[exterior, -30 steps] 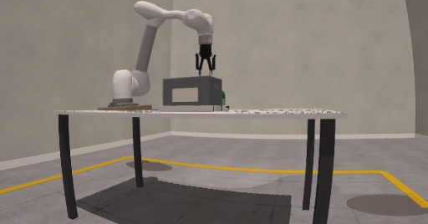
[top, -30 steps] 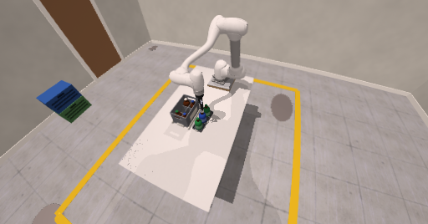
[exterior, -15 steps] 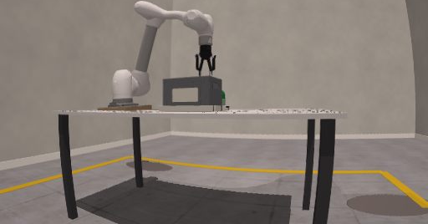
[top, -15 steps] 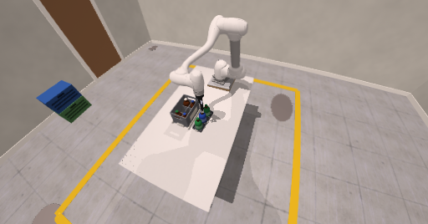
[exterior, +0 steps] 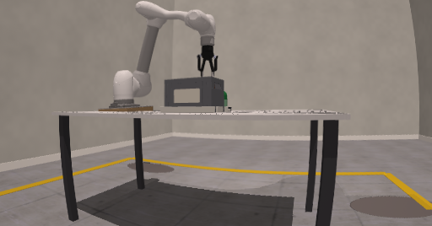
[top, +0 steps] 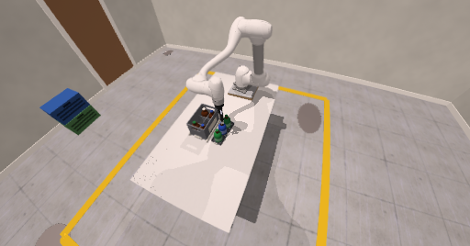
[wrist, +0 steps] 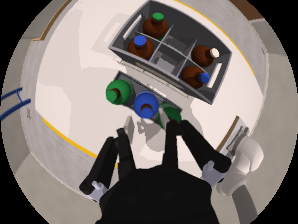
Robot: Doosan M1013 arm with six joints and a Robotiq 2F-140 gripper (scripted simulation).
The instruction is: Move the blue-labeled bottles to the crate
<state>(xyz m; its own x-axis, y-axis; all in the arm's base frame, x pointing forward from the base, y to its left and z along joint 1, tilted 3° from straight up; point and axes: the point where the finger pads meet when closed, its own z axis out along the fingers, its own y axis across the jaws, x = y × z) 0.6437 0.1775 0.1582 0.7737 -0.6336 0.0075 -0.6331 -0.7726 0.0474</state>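
The blue-labeled bottle is 13 cm below my hand. Also, from my hand: grey crate: 4 cm ahead, 19 cm to the right, 13 cm below; tray: 20 cm below; green bottle: 9 cm ahead, 1 cm to the left, 13 cm below.
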